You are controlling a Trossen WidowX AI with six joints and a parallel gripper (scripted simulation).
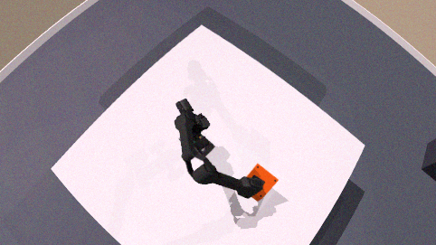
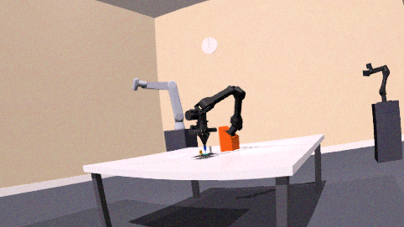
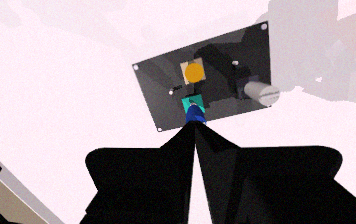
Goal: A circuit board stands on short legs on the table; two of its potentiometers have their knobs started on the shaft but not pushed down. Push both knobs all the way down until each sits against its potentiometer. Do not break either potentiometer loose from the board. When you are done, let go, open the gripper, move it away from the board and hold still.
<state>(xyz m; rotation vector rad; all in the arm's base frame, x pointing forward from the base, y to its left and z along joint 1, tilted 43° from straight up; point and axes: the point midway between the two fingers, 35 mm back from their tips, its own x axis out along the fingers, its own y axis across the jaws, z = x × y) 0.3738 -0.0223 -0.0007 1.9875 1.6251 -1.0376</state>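
Right now the blue knob is 1 cm below my gripper tip.
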